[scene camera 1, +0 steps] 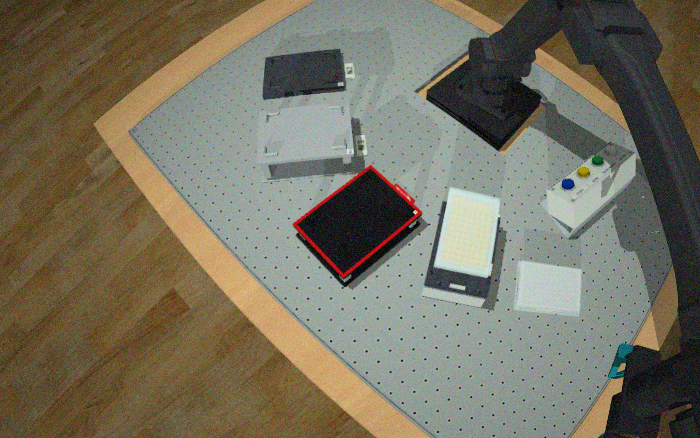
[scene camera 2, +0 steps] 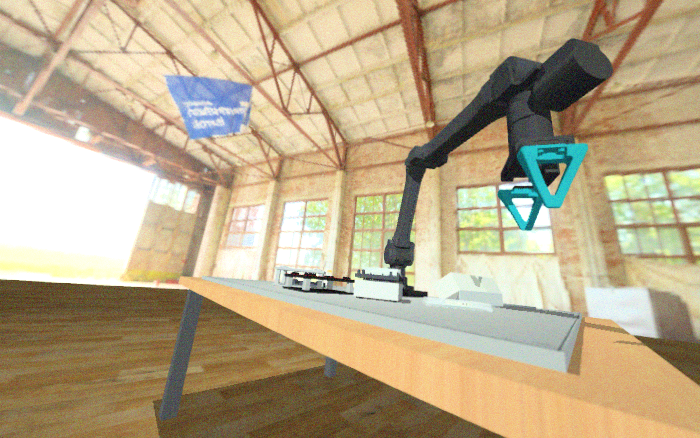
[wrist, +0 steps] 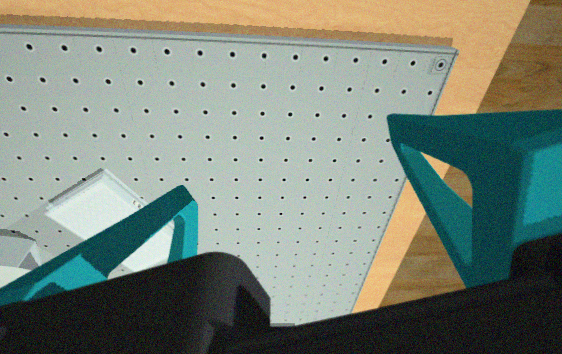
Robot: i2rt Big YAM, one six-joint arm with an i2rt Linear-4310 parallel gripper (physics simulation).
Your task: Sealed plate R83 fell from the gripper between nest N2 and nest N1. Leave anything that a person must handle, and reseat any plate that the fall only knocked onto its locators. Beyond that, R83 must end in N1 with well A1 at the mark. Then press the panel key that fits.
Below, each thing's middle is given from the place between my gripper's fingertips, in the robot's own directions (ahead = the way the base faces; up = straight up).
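Labels:
Clear well plate (scene camera 1: 543, 288): my hand 13 cm above it, 17 cm past it, 17 cm to the left of it. From my hand, black plate with red rim (scene camera 1: 361, 219): 10 cm below, 49 cm to the right, 5 cm behind.

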